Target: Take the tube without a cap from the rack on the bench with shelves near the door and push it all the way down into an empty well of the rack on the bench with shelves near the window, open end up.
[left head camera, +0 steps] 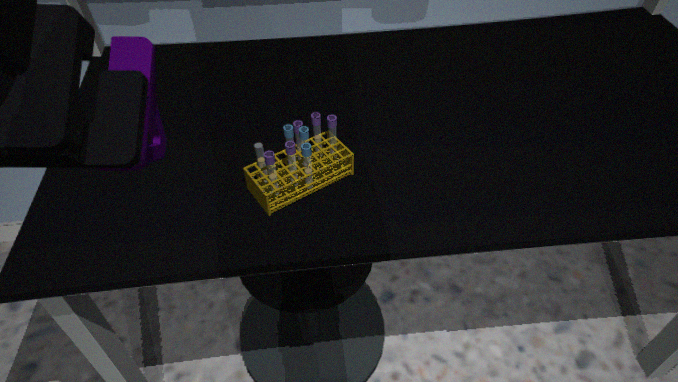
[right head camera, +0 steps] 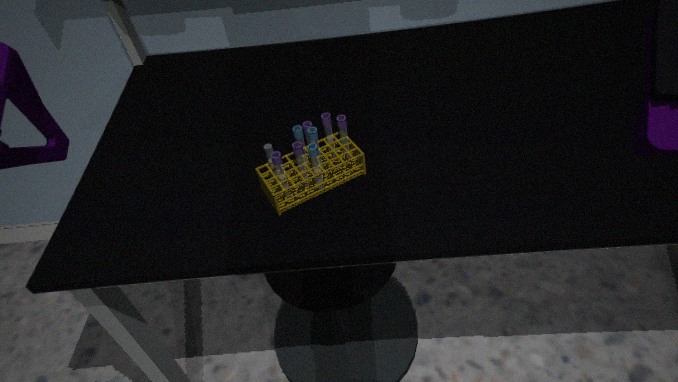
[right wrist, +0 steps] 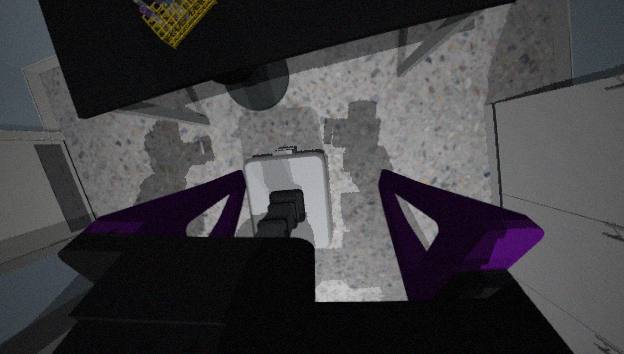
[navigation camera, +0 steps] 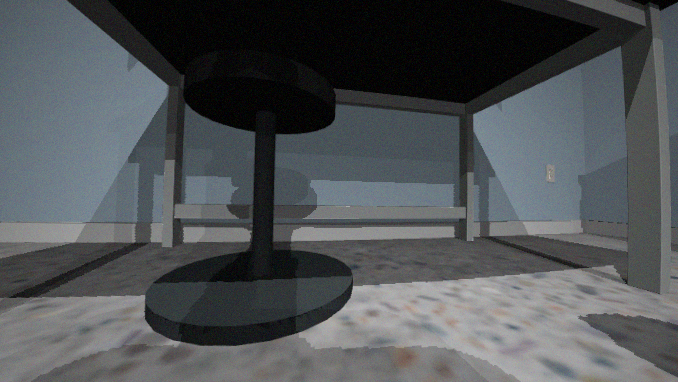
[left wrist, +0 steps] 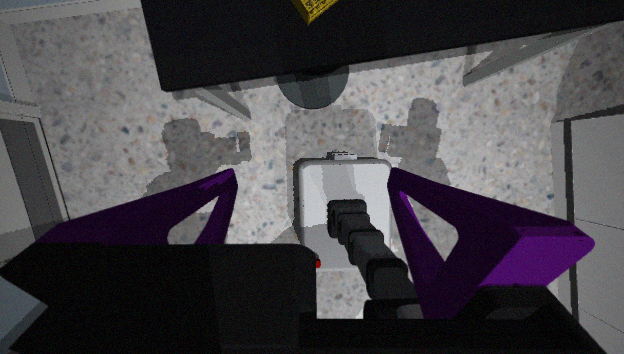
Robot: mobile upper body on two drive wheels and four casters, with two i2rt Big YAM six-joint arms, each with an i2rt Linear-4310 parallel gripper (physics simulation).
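A yellow wire rack (left head camera: 257, 192) (right head camera: 269, 192) (left wrist: 314, 11) (right wrist: 174, 39) stands on the black-topped bench (left head camera: 500, 150) (right head camera: 500, 150) (left wrist: 225, 50) (right wrist: 100, 75). One clear tube without a cap (left head camera: 258, 150) (right head camera: 268, 150) stands upright at its left end in the head views, beside several tubes with purple or blue caps. The left gripper (left head camera: 156, 150) (right head camera: 59, 147) (left wrist: 312, 172) is open and empty, to the left of the rack and apart from it. The right gripper (right head camera: 662, 127) (right wrist: 311, 172) is open and empty, far to the rack's right. Neither door nor window shows.
A round black stool (left head camera: 310, 345) (right head camera: 345, 345) (left wrist: 312, 92) (right wrist: 262, 90) (navigation camera: 265, 200) stands partly under the bench's near edge. A bench leg (navigation camera: 645, 165) stands at the right in the navigation view. White cabinets (left wrist: 600, 185) (right wrist: 550, 150) stand at the right in the wrist views.
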